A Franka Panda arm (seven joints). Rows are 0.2 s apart.
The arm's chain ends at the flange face. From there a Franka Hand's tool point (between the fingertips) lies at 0.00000 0.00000 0.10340 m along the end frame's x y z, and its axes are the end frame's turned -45 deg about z.
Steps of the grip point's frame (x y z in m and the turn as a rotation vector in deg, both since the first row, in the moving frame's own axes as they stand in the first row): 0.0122 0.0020 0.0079 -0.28 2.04 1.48; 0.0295 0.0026 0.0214 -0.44 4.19 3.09; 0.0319 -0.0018 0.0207 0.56 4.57 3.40; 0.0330 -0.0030 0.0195 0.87 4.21 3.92
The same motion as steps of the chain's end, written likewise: 0.0071 -0.0050 0.0080 1.24 1.64 1.48; 0.0167 -0.0144 0.0217 2.65 3.27 3.09; 0.0160 -0.0174 0.0210 3.63 2.84 3.40; 0.0167 -0.0191 0.0198 3.59 2.36 3.92
